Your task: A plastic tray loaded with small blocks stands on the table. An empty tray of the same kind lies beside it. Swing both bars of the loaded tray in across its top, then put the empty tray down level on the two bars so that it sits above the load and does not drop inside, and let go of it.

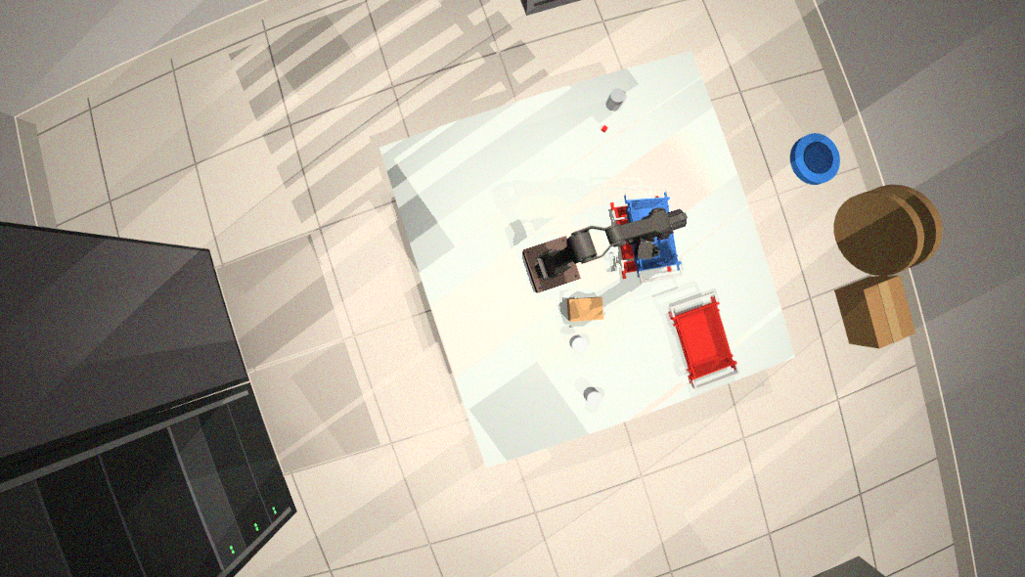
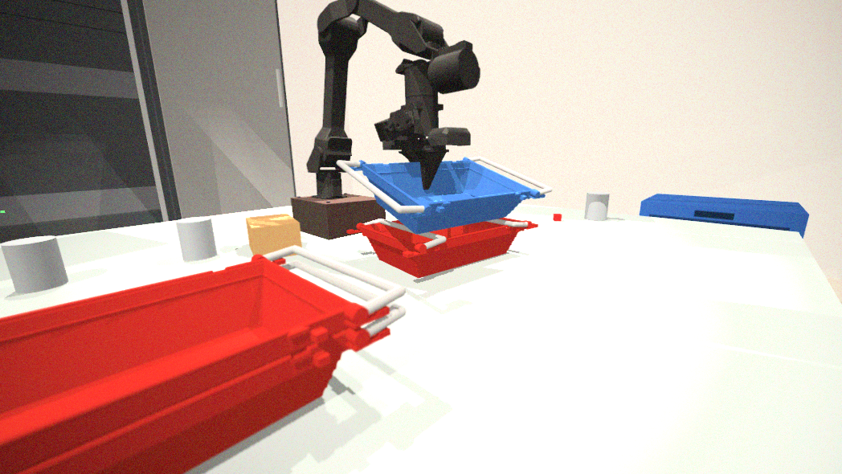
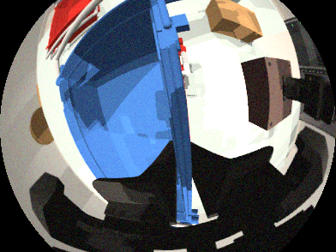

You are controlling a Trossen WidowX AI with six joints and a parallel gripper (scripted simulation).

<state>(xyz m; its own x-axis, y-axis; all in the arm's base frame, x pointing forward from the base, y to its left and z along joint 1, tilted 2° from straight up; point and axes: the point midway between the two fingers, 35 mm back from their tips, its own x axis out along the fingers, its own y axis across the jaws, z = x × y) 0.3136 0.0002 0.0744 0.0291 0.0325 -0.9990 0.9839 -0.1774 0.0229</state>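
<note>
Now: gripper tip 7 cm short of the blue tray, 1 cm to the left of it and 1 cm below it. Round my gripper tip: tan block (23 cm behind, 19 cm to the right, 8 cm below); then red cube (43 cm to the left, 11 cm below, 9 cm ahead).
</note>
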